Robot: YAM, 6 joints.
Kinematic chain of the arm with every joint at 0, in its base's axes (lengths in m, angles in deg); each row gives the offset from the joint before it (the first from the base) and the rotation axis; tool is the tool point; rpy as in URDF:
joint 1: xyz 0 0 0.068 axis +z
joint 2: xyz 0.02 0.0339 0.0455 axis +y
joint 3: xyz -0.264 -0.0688 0 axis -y
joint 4: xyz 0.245 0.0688 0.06 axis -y
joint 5: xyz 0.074 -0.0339 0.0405 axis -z
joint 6: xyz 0.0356 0 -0.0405 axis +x
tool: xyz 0 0 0 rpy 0 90 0
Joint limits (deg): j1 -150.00..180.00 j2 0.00..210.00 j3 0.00..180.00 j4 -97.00..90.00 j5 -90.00..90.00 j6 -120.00..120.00
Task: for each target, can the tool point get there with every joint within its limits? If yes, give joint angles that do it. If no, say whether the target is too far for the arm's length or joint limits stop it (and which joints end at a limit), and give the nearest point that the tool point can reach.
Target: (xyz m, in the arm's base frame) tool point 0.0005 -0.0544 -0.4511
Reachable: no: joint limits stop it (at a limit: joint 2) | nearest point 0.0009 -0.1004 -0.3486 | short by 0.112 m
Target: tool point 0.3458 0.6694 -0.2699
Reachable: no: too far | nearest point 0.2637 0.5105 -0.1764 | short by 0.202 m
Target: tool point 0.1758 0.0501 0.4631
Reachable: yes | joints 6.71 55.59 73.24 -17.47 -55.13 51.64
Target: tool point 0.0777 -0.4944 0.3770
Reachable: yes | joints 96.27 34.32 165.26 66.98 40.82 -46.51
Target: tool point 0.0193 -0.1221 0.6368
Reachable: yes | joints -70.82 66.22 111.54 -5.56 37.92 1.57
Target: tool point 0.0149 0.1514 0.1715
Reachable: yes | joints 78.11 39.96 14.45 -9.31 -27.85 50.95
